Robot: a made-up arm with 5 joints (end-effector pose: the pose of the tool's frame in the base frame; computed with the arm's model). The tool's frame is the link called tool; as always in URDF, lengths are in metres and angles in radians. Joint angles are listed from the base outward.
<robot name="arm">
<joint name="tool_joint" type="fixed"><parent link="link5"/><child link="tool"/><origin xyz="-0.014 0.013 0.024" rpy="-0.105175 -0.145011 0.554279"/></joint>
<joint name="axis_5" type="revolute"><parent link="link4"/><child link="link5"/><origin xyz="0.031 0.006 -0.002" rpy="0 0 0"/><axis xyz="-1 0 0"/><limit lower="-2.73" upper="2.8"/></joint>
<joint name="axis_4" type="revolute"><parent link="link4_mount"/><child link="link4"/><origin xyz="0.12 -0.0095 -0.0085" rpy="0 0 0"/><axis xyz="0 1 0"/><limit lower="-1.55" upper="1.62"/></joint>
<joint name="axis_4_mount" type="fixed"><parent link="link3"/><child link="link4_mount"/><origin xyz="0.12 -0.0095 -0.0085" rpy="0 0 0"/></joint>
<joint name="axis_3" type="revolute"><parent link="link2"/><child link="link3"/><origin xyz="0.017 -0.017 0.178" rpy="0 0 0"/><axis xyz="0 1 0"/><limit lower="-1.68" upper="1.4"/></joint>
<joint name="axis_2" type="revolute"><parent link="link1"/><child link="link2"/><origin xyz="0.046 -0.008 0.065" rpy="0 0 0"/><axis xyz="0 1 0"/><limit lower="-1.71" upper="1.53"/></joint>
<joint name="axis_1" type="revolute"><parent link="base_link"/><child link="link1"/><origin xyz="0.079 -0.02 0.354" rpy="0 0 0"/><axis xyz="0 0 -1"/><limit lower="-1.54" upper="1.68"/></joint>
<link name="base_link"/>
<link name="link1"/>
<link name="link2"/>
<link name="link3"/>
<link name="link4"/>
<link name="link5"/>
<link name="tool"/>
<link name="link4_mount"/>
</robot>
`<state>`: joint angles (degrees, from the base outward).
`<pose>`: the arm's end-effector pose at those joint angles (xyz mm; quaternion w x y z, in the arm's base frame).
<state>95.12 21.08 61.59 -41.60 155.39</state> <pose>27.4 -149.2 305.6 0.3928 -0.3489 0.8120 0.2542</pose>
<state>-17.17 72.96 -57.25 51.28 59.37</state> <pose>515.3 103.6 357.5 0.5661 -0.3383 0.4563 0.5974</pose>
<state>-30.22 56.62 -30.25 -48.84 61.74</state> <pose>454.2 186.2 385.5 0.7333 -0.5182 -0.2359 0.3716</pose>
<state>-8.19 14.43 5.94 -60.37 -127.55</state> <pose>427.7 -35.4 493.8 0.3044 0.8085 -0.3590 0.3531</pose>
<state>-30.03 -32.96 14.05 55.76 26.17</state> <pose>275.5 75.4 640.1 0.7667 -0.2113 0.2262 0.5624</pose>
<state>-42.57 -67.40 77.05 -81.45 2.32</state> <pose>174.0 34.6 469.0 0.6115 0.0415 -0.6551 0.4419</pose>
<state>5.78 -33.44 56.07 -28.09 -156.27</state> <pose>267.8 -99.0 451.8 0.2142 0.9166 -0.3375 0.0068</pose>
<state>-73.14 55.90 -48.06 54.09 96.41</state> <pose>218.9 387.8 431.9 0.0158 -0.6693 0.0526 0.7409</pose>
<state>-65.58 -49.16 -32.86 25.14 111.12</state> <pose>97.9 -27.5 785.4 0.5551 -0.6357 -0.5202 0.1312</pose>
